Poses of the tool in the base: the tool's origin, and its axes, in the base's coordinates. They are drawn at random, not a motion.
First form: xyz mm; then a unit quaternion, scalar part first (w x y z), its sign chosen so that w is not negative.
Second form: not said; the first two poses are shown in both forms.
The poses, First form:
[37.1 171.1 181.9 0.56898 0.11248 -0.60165 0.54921]
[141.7 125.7 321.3 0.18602 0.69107 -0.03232 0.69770]
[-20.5 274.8 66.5 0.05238 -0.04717 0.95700 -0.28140]
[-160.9 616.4 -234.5 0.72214 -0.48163 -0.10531 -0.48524]
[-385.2 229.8 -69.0 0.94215 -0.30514 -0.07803 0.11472]
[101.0 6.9 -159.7 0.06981 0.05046 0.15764 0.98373]
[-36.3 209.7 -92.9 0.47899 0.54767 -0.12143 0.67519]
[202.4 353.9 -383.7 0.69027 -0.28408 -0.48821 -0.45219]
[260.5 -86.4 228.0 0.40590 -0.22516 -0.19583 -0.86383]
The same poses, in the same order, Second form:
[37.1 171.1 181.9 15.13 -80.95 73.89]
[141.7 125.7 321.3 111.52 -5.22 112.59]
[-20.5 274.8 66.5 -8.22 166.74 -49.03]
[-160.9 616.4 -234.5 -60.95 -13.33 -61.40]
[-385.2 229.8 -69.0 -35.66 -9.12 13.41]
[101.0 6.9 -159.7 8.70 27.18 169.61]
[-36.3 209.7 -92.9 76.59 -16.98 94.42]
[202.4 353.9 -383.7 -36.39 -62.55 -57.93]
[260.5 -86.4 228.0 -32.55 -28.31 -124.86]

